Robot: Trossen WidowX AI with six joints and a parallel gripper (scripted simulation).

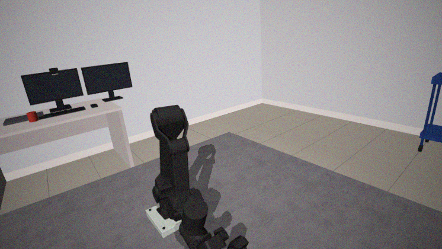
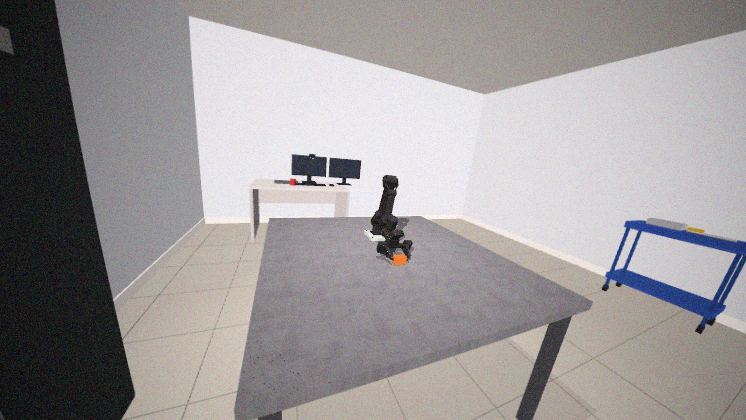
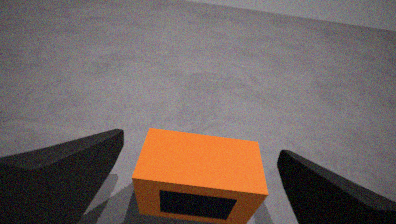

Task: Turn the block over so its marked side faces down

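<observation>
Right now my gripper tip is 20 mm past the orange block and 10 mm above it.
</observation>
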